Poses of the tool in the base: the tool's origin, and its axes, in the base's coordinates. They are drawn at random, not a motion.
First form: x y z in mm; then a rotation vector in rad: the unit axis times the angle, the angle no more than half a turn.
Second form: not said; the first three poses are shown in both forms.
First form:
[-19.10 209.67 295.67 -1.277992 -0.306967 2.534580]
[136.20 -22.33 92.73 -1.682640 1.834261 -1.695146]
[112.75 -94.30 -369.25 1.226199 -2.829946 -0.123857]
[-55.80 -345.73 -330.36 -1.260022 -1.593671 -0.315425]
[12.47 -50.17 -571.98 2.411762 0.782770 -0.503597]
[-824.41 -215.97 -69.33 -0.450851 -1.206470 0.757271]
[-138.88 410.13 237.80 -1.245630 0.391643 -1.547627]
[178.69 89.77 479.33 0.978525 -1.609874 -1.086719]
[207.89 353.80 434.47 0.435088 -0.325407 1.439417]
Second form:
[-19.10 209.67 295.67 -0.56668 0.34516 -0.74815 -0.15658 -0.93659 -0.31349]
[136.20 -22.33 92.73 -0.36983 -0.75076 0.54735 -0.60475 -0.25273 -0.75525]
[112.75 -94.30 -369.25 -0.68310 -0.73009 0.01848 -0.72568 0.68139 0.09533]
[-55.80 -345.73 -330.36 0.08442 0.56089 0.82357 0.83232 0.41472 -0.36776]
[12.47 -50.17 -571.98 0.76029 0.41947 -0.49599 0.62525 -0.67959 0.38368]
[-824.41 -215.97 -69.33 0.16071 0.73035 0.66390 -0.28036 0.67872 -0.67878]
[-138.88 410.13 237.80 0.10578 -0.85803 0.50259 0.51568 -0.38482 -0.76550]
[178.69 89.77 479.33 -0.25061 -0.93343 0.25670 -0.11097 0.29111 0.95023]
[207.89 353.80 434.47 0.10964 0.87720 0.46743 -0.99297 0.07554 0.09115]

